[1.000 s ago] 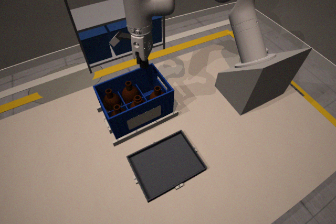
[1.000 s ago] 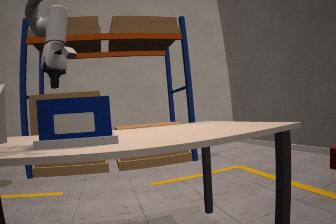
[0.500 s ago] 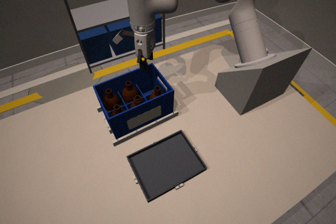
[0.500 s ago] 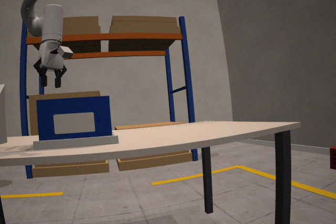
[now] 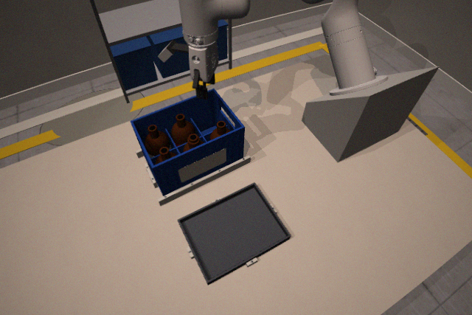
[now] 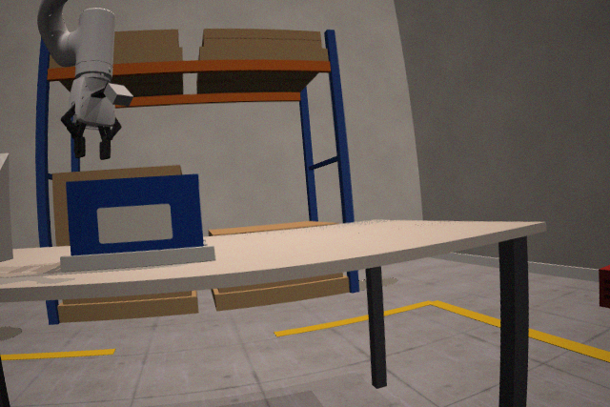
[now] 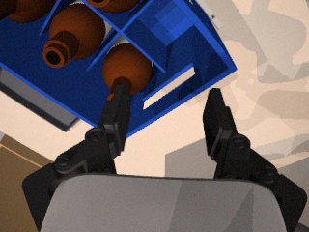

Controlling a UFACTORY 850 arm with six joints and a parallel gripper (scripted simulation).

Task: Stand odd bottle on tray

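Now: hand 160 mm above the crate, 80 mm short of it and 60 mm to the right of it. Round my hand: brown bottle (160 mm below, 100 mm to the left, 70 mm ahead); dark grey tray (330 mm to the left, 230 mm below, 50 mm ahead).
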